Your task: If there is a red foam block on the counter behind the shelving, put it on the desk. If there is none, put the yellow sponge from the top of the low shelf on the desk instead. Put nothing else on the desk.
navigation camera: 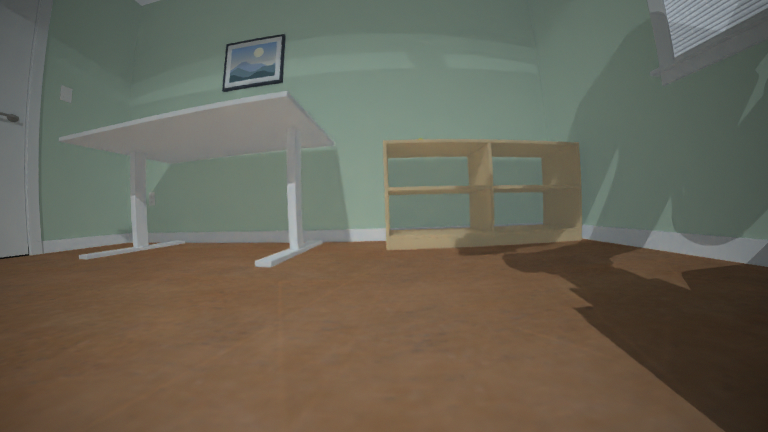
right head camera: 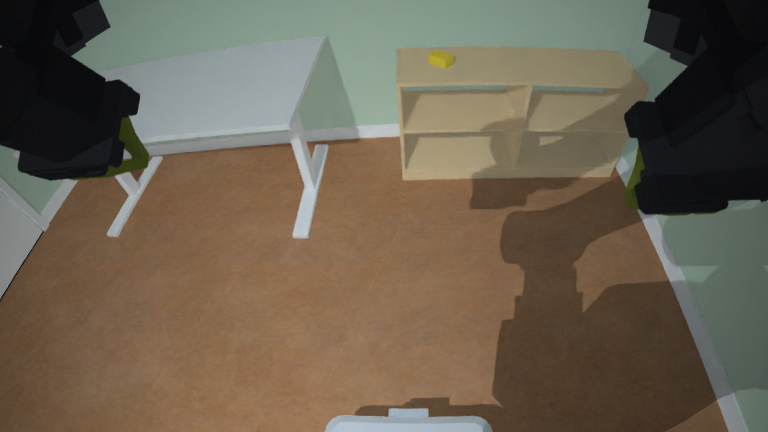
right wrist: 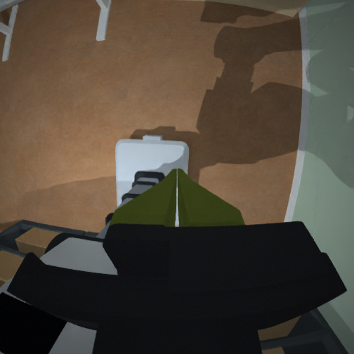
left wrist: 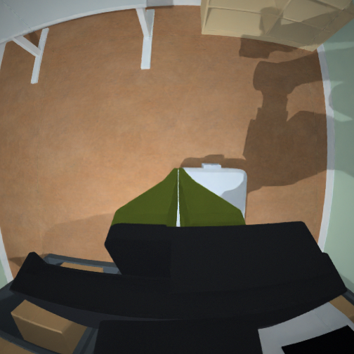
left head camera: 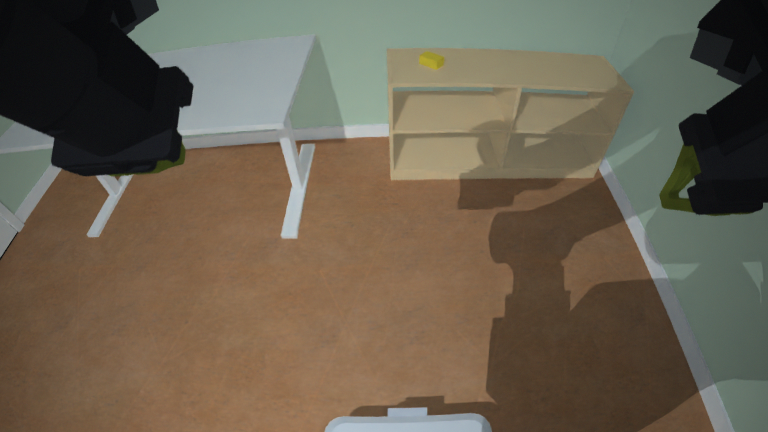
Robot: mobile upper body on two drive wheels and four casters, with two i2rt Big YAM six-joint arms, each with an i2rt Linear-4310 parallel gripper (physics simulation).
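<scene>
The yellow sponge lies on the top of the low wooden shelf, near its left end. The white desk stands to the left of the shelf, with a gap between them; part of its top is hidden behind my left arm. My left gripper is shut and empty, high above the floor. My right gripper is shut and empty, also far from the sponge. A red foam block and the counter do not show in these views.
My white base shows below the grippers. A green wall runs along the right. In the left wrist view a dark rack with a cardboard box shows behind the gripper. A framed picture hangs above the desk.
</scene>
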